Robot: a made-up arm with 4 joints.
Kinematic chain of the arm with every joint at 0, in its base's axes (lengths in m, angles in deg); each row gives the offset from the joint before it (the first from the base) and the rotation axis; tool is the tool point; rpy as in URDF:
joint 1: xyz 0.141 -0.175 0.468 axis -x
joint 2: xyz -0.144 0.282 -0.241 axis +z
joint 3: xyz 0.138 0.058 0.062 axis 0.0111 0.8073 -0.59
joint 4: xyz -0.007 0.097 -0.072 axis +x
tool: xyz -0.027 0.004 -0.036 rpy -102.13 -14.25 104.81
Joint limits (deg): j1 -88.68..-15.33 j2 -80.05..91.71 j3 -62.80..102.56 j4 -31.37..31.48
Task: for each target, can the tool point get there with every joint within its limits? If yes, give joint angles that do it. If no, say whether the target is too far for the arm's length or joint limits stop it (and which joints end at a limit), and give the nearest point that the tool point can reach.
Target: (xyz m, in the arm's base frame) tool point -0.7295 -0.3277 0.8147
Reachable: no: too far | nearest point -0.2074 0.0676 0.8613 | short by 0.657 m
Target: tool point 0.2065 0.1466 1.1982
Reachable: no: too far | nearest point 0.1001 0.0771 0.9685 | short by 0.263 m
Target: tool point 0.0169 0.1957 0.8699
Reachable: yes | joints -75.18 22.11 51.85 -5.10
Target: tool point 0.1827 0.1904 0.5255
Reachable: yes | joints -63.12 -66.85 -41.73 -6.87
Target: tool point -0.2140 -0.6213 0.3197
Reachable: no: joint limits stop it (at a limit: joint 1, joint 2, joint 3, joint 4) | nearest point 0.1542 0.0486 0.2256 | short by 0.770 m
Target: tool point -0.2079 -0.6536 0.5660
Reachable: no: joint limits stop it (at a limit: joint 1, joint 2, joint 3, joint 4) | nearest point -0.1924 0.0539 0.8508 | short by 0.763 m
